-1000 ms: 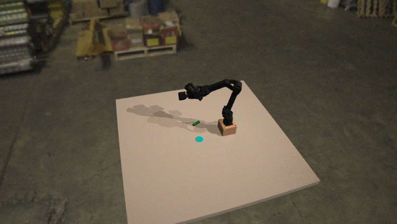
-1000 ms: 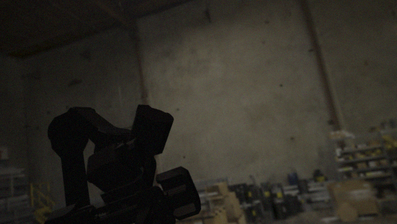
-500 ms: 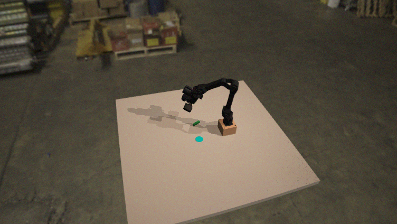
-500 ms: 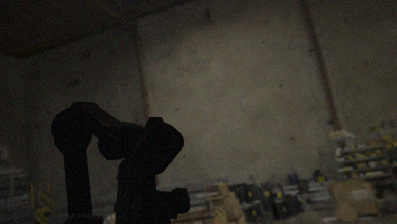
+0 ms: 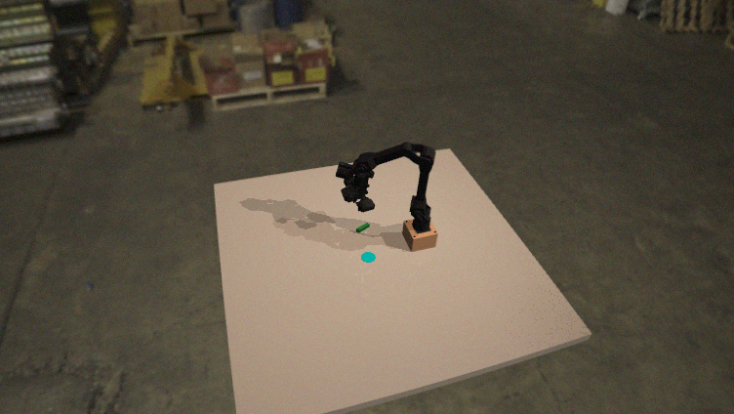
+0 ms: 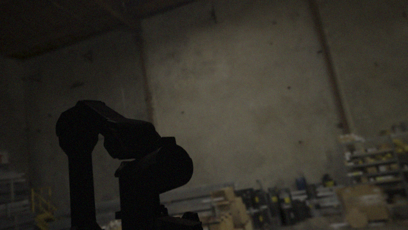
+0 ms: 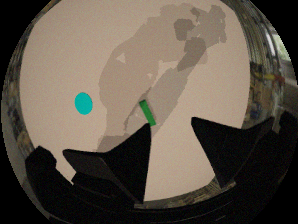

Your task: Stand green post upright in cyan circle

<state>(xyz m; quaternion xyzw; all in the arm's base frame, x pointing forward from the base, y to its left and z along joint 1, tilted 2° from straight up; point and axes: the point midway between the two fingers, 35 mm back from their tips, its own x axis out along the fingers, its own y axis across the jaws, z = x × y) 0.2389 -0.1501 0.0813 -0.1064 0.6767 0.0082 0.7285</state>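
My gripper tip is 12 cm above the green post, 3 cm past it and 2 cm to the right of it. Round my gripper tip: cyan circle (19 cm to the left, 12 cm below).
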